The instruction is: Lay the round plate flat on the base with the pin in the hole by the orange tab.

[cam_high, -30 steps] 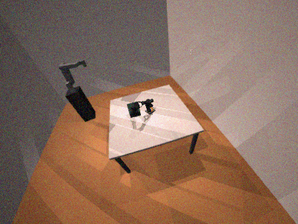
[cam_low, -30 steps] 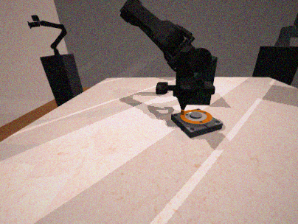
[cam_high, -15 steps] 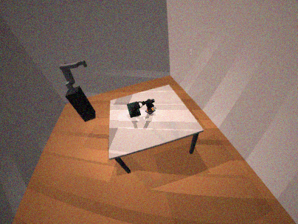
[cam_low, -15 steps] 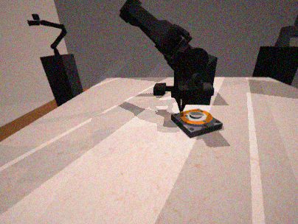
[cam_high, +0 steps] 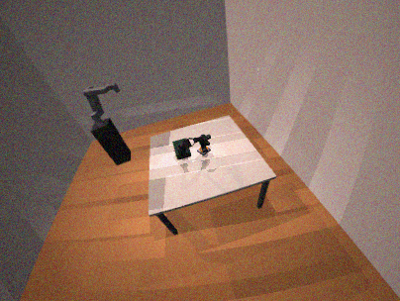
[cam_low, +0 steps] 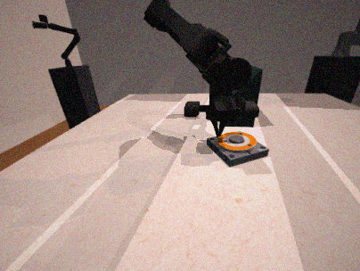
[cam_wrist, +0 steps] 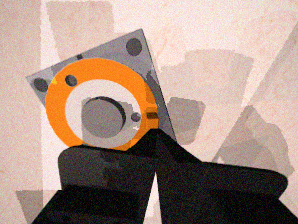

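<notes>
Now: gripper tip 3 cm to the right of the round orange plate and 1 cm short of it. Round my gripper tip: grey base: 5 cm to the left, 2 cm below, 1 cm ahead.
</notes>
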